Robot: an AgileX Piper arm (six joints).
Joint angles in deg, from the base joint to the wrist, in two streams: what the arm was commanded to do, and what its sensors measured. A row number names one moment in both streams.
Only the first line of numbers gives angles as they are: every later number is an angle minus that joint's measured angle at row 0.
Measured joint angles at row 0:
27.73 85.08 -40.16 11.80 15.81 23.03
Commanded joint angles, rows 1 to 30:
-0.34 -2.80 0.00 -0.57 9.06 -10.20
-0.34 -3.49 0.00 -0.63 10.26 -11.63
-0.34 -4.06 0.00 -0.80 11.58 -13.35
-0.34 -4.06 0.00 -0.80 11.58 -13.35
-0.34 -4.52 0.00 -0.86 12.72 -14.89
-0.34 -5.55 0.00 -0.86 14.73 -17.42
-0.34 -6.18 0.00 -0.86 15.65 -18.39
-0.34 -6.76 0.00 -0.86 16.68 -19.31
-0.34 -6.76 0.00 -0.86 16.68 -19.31
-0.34 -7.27 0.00 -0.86 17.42 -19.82
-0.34 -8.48 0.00 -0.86 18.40 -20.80
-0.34 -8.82 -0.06 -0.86 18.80 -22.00
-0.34 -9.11 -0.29 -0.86 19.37 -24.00
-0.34 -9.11 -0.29 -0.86 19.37 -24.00
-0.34 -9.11 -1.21 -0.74 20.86 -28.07
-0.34 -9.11 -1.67 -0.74 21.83 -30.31
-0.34 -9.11 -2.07 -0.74 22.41 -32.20
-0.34 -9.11 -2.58 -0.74 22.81 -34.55
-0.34 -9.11 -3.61 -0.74 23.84 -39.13
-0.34 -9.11 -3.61 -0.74 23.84 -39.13
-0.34 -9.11 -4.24 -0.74 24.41 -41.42
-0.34 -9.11 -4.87 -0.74 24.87 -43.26
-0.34 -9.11 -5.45 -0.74 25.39 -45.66
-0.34 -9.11 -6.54 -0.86 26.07 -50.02
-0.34 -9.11 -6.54 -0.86 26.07 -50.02
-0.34 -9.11 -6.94 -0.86 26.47 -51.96
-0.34 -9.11 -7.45 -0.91 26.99 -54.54
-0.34 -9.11 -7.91 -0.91 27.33 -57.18
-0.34 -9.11 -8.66 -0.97 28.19 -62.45
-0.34 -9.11 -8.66 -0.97 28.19 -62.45
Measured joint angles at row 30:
0.00 -8.76 -7.51 -0.68 26.47 -54.43
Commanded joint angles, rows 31 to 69:
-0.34 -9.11 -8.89 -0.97 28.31 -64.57
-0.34 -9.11 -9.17 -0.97 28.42 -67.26
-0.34 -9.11 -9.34 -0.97 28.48 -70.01
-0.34 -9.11 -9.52 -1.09 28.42 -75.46
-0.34 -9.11 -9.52 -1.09 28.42 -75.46
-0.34 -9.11 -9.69 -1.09 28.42 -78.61
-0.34 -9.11 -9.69 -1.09 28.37 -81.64
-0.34 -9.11 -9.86 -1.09 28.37 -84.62
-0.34 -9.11 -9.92 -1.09 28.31 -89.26
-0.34 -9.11 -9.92 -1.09 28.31 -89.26
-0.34 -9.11 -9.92 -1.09 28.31 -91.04
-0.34 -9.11 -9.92 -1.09 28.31 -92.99
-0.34 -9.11 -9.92 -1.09 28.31 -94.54
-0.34 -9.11 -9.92 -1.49 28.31 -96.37
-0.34 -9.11 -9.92 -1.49 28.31 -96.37
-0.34 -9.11 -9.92 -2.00 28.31 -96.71
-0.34 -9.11 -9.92 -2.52 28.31 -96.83
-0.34 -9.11 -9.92 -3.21 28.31 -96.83
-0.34 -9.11 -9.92 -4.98 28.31 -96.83
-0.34 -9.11 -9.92 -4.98 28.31 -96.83
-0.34 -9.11 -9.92 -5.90 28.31 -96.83
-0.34 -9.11 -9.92 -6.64 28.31 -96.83
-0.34 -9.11 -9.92 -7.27 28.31 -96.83
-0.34 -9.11 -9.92 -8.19 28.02 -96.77
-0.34 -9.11 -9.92 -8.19 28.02 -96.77
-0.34 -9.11 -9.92 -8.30 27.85 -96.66
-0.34 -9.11 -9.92 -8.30 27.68 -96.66
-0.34 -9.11 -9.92 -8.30 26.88 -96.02
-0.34 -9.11 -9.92 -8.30 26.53 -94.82
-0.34 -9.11 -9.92 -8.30 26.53 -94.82
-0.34 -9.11 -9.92 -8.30 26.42 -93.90
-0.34 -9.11 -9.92 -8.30 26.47 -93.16
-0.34 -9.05 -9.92 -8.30 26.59 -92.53
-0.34 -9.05 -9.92 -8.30 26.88 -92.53
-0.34 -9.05 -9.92 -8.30 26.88 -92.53
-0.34 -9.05 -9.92 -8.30 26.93 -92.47
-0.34 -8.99 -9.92 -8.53 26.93 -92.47
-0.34 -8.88 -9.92 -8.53 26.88 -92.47
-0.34 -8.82 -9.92 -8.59 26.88 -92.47
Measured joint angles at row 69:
0.00 -8.76 -9.69 -8.42 26.47 -92.70
